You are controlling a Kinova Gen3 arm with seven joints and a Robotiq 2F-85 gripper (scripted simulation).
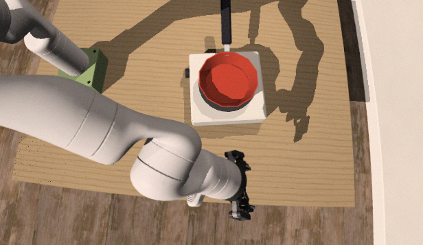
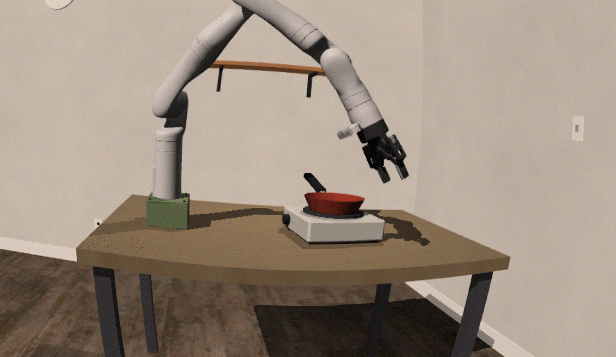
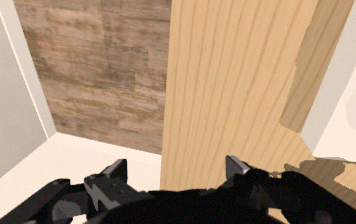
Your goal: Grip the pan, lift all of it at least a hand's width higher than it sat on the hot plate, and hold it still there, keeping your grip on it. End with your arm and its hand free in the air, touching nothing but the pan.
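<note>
My hand is 360 mm to the right of the pan, 130 mm past it and 110 mm above it. From my hand the other things lie so: hot plate 290 mm to the left, 180 mm below, 130 mm behind.
</note>
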